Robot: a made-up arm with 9 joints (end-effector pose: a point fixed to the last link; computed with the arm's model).
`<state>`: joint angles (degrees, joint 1 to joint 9).
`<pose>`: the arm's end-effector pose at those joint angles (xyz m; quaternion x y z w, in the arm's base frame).
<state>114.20 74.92 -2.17 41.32 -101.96 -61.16 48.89 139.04 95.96</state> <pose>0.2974 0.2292 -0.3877 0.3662 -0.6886 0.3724 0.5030</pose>
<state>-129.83 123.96 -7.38 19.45 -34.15 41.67 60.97 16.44 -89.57</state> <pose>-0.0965 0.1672 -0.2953 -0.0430 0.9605 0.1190 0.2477</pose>
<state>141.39 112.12 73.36 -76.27 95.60 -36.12 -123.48 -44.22 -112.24</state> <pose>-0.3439 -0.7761 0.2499 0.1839 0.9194 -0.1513 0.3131</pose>
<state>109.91 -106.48 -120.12 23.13 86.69 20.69 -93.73 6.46 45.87</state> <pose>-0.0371 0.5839 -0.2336 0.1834 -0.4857 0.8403 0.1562</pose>
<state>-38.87 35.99 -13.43 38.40 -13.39 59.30 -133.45 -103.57 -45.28</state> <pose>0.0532 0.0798 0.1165 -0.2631 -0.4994 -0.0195 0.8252</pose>
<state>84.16 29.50 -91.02 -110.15 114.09 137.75 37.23 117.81 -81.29</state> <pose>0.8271 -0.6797 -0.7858 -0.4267 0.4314 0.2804 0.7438</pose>
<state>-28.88 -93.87 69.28 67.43 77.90 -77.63 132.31 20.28 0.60</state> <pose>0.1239 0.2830 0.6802 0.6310 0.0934 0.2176 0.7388</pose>
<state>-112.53 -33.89 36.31 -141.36 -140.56 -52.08 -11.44 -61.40 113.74</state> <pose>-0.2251 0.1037 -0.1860 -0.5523 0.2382 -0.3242 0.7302</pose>
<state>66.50 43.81 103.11 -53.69 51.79 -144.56 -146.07 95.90 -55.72</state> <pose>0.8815 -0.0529 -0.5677 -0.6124 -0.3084 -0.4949 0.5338</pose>
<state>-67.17 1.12 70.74 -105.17 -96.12 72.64 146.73 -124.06 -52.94</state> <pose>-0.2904 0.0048 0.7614 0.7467 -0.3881 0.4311 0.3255</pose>
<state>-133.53 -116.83 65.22 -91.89 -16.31 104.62 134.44 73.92 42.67</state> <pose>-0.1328 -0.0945 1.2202 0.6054 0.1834 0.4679 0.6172</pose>
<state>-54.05 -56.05 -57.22 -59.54 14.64 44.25 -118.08 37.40 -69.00</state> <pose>-0.3803 -0.3422 -0.3031 0.0880 0.0599 0.9942 0.0136</pose>
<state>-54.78 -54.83 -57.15 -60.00 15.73 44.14 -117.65 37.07 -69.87</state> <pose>-0.3727 -0.3544 -0.2934 0.0910 0.0692 0.9934 0.0080</pose>
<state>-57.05 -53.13 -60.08 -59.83 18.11 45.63 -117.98 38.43 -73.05</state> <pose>-0.3156 -0.3362 -0.3426 0.0574 0.0401 0.9974 0.0150</pose>
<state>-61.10 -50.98 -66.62 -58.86 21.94 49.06 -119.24 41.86 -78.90</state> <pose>-0.1945 -0.2533 -0.4485 -0.0144 -0.0483 0.9979 0.0417</pose>
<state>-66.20 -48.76 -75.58 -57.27 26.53 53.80 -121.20 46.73 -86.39</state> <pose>-0.0262 -0.0840 -0.5445 -0.0956 -0.1944 0.9725 0.0857</pose>
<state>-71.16 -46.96 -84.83 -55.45 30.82 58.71 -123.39 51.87 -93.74</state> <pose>0.1423 0.1277 -0.5606 -0.1532 -0.3617 0.9103 0.1308</pose>
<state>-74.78 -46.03 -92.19 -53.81 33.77 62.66 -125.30 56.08 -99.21</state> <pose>0.2643 0.2974 -0.5079 -0.1788 -0.4979 0.8333 0.1605</pose>
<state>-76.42 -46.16 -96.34 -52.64 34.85 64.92 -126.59 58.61 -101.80</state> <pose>0.3257 0.3844 -0.4555 -0.1868 -0.5733 0.7789 0.1723</pose>
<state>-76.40 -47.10 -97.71 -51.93 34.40 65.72 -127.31 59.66 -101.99</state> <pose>0.3442 0.4092 -0.4375 -0.1909 -0.5983 0.7584 0.1743</pose>
